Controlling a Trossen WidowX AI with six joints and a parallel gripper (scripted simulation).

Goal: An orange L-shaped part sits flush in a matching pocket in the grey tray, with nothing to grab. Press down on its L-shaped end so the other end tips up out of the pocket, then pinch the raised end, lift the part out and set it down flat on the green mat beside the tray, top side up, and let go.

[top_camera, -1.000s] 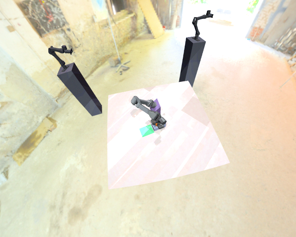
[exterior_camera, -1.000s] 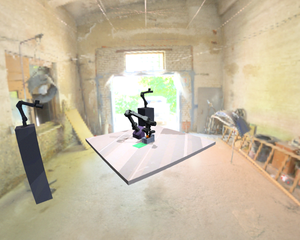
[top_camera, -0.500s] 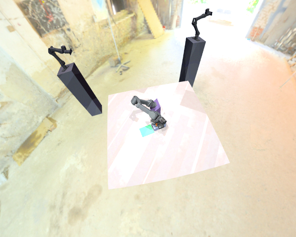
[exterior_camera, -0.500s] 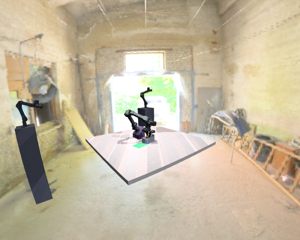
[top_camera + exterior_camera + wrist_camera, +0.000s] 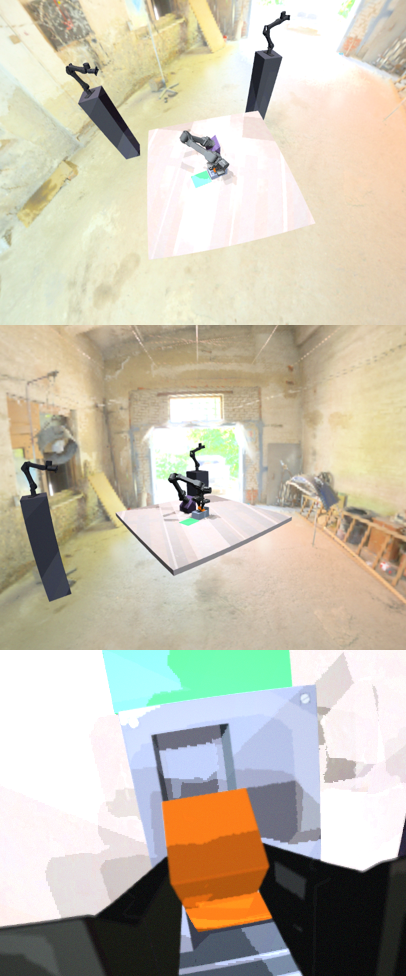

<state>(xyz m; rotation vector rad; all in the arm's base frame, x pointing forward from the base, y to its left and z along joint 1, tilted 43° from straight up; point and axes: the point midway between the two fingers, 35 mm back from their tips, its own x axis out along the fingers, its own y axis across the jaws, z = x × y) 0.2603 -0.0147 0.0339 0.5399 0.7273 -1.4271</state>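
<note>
My gripper tip is 14 cm to the left of the green mat and 10 cm above it. From my gripper tip the other things lie so: orange L-shaped part 2 cm behind, 3 cm to the left, 3 cm below.
</note>
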